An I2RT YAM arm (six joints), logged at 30 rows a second.
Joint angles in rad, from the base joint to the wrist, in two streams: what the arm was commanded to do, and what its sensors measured. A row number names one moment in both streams.
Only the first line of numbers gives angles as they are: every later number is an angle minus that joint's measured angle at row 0.
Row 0, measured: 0.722 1.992 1.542 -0.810 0.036 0.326
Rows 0 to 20, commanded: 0.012 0.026 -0.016 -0.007 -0.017 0.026; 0.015 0.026 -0.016 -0.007 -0.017 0.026; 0.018 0.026 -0.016 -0.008 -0.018 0.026; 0.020 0.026 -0.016 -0.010 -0.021 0.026; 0.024 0.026 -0.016 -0.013 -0.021 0.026; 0.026 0.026 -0.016 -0.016 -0.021 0.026; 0.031 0.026 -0.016 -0.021 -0.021 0.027; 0.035 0.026 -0.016 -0.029 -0.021 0.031; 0.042 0.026 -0.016 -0.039 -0.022 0.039; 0.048 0.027 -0.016 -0.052 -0.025 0.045; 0.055 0.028 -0.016 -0.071 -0.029 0.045; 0.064 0.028 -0.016 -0.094 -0.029 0.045; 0.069 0.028 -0.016 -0.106 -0.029 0.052; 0.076 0.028 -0.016 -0.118 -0.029 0.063; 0.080 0.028 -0.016 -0.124 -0.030 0.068; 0.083 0.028 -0.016 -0.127 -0.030 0.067; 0.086 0.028 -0.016 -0.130 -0.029 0.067; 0.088 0.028 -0.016 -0.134 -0.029 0.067; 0.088 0.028 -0.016 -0.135 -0.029 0.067; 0.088 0.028 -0.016 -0.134 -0.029 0.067; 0.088 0.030 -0.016 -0.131 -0.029 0.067
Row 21, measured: 0.090 0.011 -0.003 -0.134 -0.026 0.048
